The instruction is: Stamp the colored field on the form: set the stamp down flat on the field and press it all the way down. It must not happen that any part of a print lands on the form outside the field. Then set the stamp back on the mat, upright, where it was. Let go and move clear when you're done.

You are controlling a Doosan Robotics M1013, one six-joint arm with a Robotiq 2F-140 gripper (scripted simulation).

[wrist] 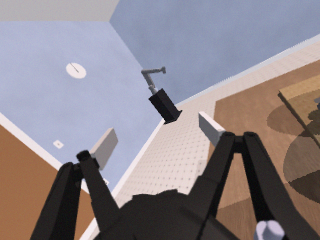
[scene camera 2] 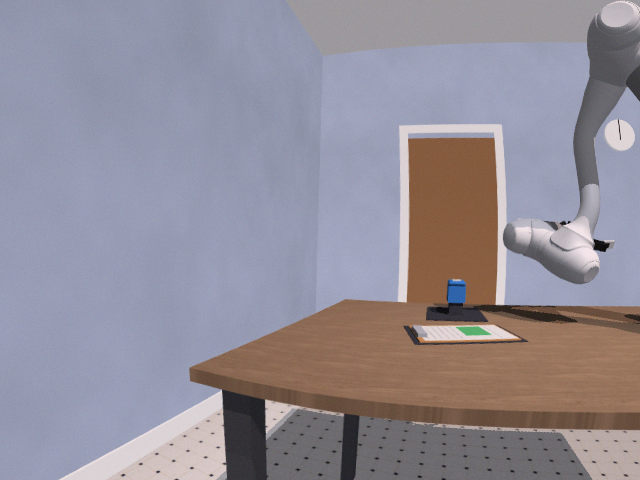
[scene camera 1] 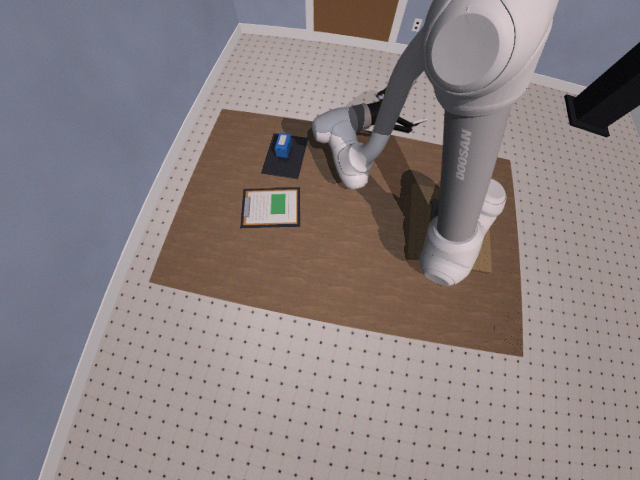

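Labels:
Looking at a clipboard form, I find that [scene camera 2: 435, 334] and [scene camera 1: 254, 211] are the same spot on it.

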